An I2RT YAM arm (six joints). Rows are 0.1 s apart.
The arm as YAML. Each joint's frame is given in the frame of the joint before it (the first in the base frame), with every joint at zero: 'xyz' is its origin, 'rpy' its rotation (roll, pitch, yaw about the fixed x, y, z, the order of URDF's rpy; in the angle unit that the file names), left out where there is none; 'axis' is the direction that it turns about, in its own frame. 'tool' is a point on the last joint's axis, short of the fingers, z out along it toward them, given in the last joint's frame.
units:
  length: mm
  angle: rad
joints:
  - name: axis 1
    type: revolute
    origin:
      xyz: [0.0, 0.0, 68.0]
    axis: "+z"
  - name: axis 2
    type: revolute
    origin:
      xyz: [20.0, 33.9, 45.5]
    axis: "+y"
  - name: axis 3
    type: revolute
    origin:
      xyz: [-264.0, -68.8, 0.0]
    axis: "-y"
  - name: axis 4
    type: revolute
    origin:
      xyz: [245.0, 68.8, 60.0]
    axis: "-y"
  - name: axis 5
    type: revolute
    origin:
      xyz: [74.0, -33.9, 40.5]
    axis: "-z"
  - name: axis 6
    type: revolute
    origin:
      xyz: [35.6, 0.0, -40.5]
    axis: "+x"
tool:
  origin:
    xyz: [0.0, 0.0, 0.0]
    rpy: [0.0, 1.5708, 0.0]
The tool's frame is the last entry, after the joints.
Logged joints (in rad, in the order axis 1, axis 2, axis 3, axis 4, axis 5, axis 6), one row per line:
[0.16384 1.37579 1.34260 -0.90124 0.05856 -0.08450]
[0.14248 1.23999 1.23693 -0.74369 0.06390 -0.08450]
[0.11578 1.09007 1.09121 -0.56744 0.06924 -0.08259]
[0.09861 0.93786 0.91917 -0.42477 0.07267 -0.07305]
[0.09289 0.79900 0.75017 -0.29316 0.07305 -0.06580]
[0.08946 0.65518 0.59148 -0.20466 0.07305 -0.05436]
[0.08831 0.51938 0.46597 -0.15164 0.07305 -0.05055]
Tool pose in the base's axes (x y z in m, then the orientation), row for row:
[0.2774 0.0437 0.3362 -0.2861 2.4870 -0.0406]
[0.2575 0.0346 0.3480 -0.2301 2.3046 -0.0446]
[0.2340 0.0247 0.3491 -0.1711 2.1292 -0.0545]
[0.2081 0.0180 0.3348 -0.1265 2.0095 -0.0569]
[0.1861 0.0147 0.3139 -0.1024 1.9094 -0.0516]
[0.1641 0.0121 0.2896 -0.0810 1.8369 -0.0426]
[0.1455 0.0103 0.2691 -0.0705 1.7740 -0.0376]
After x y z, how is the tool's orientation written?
As a rotation vector, in radians.
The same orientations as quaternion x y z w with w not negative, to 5 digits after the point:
[-0.10851 0.94323 -0.01540 0.31355]
[-0.09100 0.91140 -0.01764 0.40095]
[-0.07018 0.87332 -0.02235 0.48155]
[-0.05309 0.84330 -0.02388 0.53428]
[-0.04374 0.81566 -0.02204 0.57645]
[-0.03503 0.79437 -0.01842 0.60615]
[-0.03080 0.77496 -0.01643 0.63104]

